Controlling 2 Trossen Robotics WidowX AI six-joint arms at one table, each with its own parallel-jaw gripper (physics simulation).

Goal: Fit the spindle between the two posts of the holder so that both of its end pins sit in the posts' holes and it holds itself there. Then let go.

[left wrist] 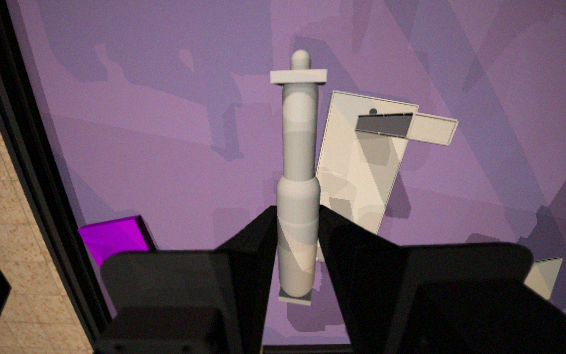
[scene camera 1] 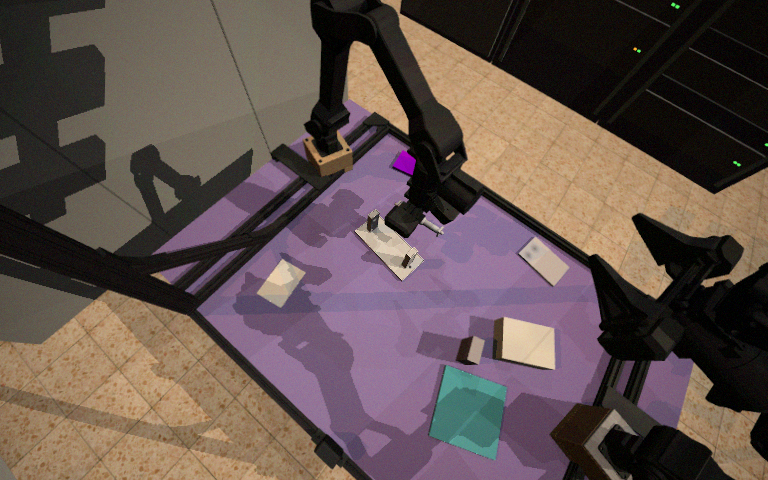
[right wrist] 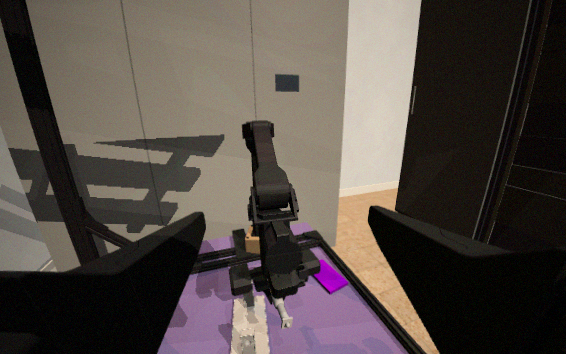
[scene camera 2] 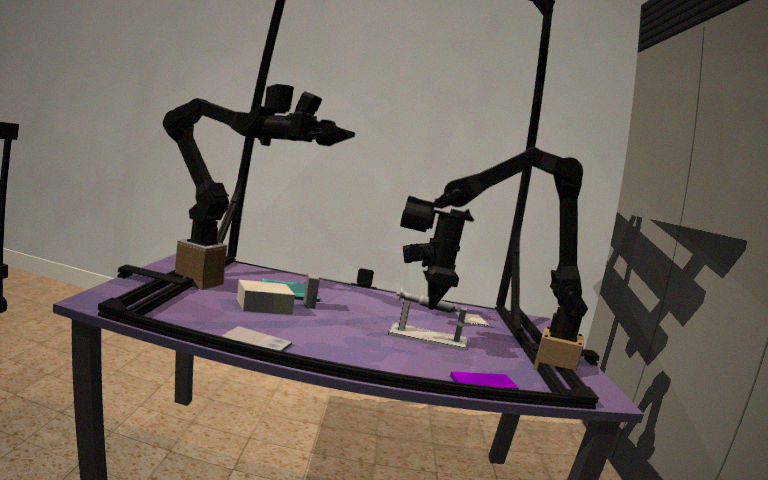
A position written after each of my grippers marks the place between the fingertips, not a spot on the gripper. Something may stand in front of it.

My right gripper (scene camera 1: pixel 614 234) is open, holding nothing. I also see my left gripper (scene camera 2: pixel 430 307) and a spindle (left wrist: pixel 298 190).
My left gripper also shows in the left wrist view (left wrist: pixel 296 212), in scene camera 1 (scene camera 1: pixel 414 218) and in the right wrist view (right wrist: pixel 276 301). My right gripper also shows in the right wrist view (right wrist: pixel 287 216) and in scene camera 2 (scene camera 2: pixel 347 132).
